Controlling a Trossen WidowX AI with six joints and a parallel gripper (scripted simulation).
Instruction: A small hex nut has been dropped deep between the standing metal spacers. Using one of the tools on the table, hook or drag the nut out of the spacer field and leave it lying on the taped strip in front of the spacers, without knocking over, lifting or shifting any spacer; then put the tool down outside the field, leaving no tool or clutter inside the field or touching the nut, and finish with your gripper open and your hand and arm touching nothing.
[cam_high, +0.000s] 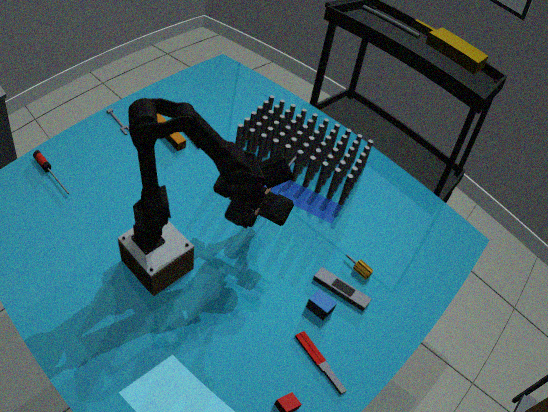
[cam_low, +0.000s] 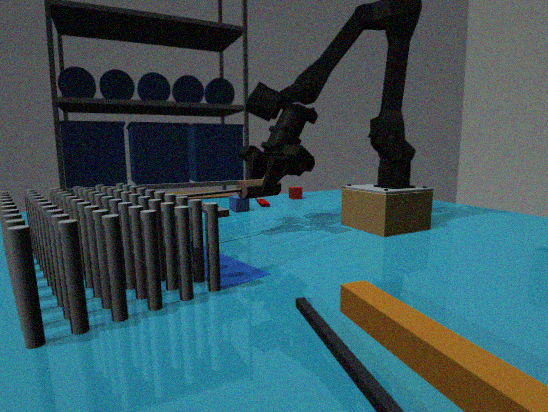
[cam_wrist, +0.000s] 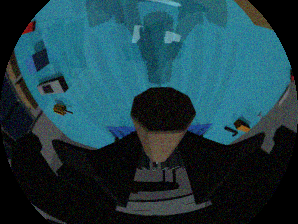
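Now: gripper tip 160 mm short of the dark blue taped strip, 60 mm to the right of it and 90 mm above it. The rest, counted from my gripper tip: hook tool: 100 mm ahead, 30 mm to the left; blue cube: 60 mm behind, 290 mm to the right, 70 mm below; grey block: 20 mm ahead, 290 mm to the right, 70 mm below.
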